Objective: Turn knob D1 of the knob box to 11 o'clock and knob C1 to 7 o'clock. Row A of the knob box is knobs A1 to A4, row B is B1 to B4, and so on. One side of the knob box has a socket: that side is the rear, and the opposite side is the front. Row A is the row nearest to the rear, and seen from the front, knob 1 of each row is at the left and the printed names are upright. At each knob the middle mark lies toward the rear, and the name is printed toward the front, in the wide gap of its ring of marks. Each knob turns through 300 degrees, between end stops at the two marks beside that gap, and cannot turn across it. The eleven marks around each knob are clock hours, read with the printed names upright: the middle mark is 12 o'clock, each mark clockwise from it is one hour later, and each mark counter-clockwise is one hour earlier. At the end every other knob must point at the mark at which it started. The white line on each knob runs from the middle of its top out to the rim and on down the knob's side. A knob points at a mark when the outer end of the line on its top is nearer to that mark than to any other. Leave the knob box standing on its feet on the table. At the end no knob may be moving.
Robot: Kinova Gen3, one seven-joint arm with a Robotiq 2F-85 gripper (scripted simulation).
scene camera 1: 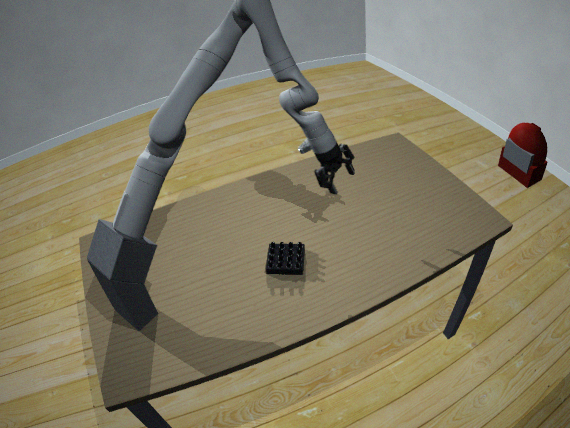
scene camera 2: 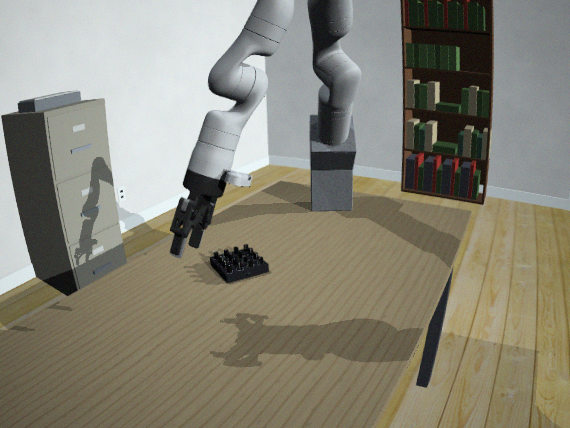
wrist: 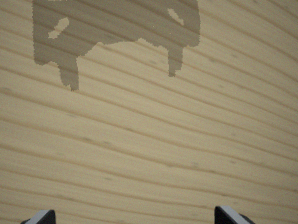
Path:
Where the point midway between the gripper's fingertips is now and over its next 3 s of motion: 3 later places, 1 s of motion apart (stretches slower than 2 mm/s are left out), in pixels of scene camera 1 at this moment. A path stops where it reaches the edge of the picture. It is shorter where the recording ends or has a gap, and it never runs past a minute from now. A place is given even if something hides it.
The gripper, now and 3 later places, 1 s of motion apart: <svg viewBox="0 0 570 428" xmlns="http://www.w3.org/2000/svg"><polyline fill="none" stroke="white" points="343,183 333,194 322,206 310,219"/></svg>

